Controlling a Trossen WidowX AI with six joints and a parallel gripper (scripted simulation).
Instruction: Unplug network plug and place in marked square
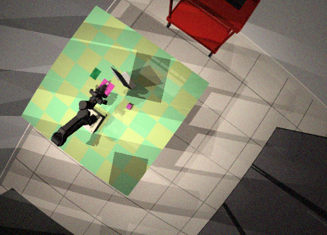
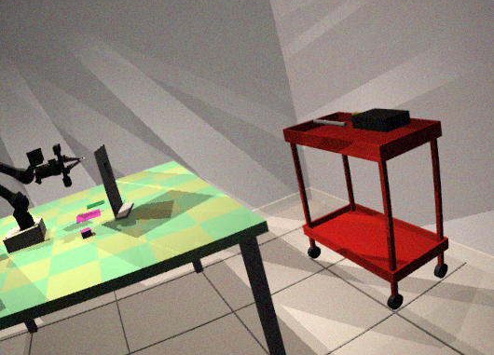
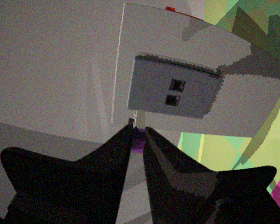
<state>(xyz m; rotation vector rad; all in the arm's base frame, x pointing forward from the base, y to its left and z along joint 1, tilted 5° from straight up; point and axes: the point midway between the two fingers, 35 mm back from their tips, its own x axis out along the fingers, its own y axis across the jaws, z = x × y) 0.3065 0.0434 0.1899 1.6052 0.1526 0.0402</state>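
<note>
My gripper tip is 70 mm past the magenta square, 80 mm to the right of it and 280 mm above it. Round my gripper tip: upright panel (110 mm ahead, 10 mm to the right, 140 mm below); network plug (right at my gripper tip).
</note>
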